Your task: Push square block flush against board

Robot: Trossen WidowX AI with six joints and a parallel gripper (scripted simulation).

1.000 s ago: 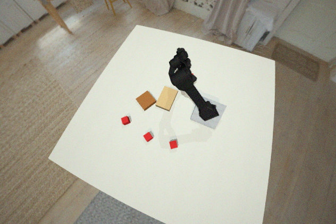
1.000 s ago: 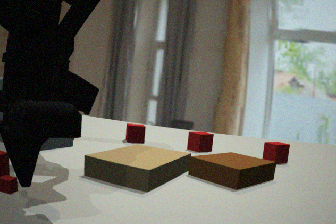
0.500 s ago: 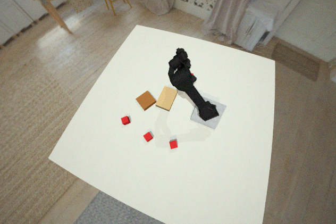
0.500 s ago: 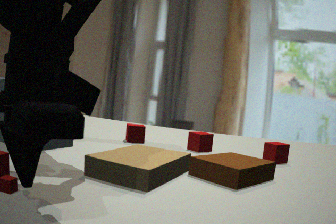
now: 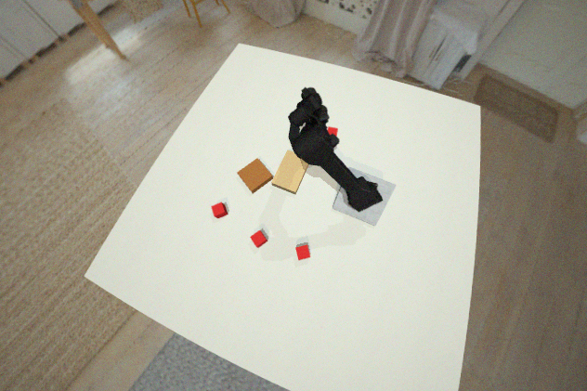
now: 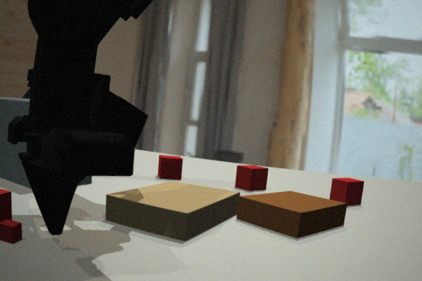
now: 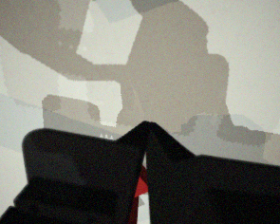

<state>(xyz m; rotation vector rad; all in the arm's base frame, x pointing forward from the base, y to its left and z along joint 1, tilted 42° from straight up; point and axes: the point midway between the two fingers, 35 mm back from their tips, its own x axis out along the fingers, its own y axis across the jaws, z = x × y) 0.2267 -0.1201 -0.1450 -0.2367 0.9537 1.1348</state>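
My gripper tip is now 50 mm short of the tan board, 160 mm to the right of it and 10 mm below it. From my gripper tip the other things lie so: brown square block (180 mm ahead, 220 mm to the left, 10 mm above).
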